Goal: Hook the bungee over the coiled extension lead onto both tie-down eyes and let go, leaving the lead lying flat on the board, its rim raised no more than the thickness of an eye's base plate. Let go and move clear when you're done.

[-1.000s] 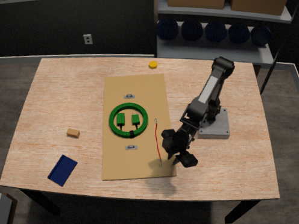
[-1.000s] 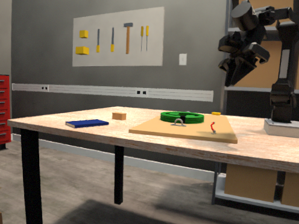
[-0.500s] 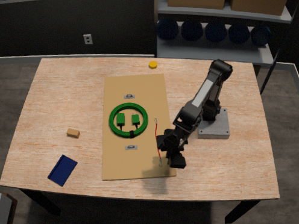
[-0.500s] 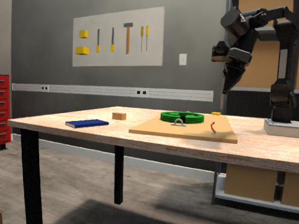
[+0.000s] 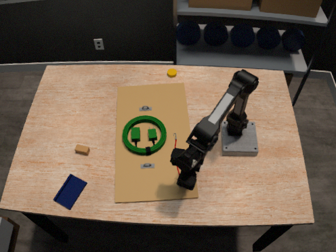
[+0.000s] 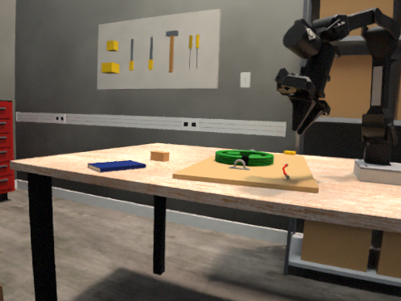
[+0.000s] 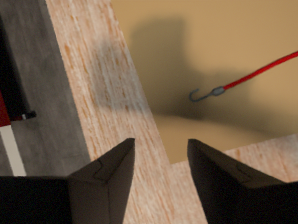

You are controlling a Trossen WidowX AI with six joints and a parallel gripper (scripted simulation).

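The coiled extension lead is 26 cm to the right of my hand, 18 cm ahead of it and 13 cm below it. Round my hand: tan block 46 cm ahead, 19 cm to the right, 15 cm below; then yellow disc 66 cm to the right, 15 cm below, 5 cm ahead; then blue book 49 cm ahead, 15 cm below, 1 cm to the left.
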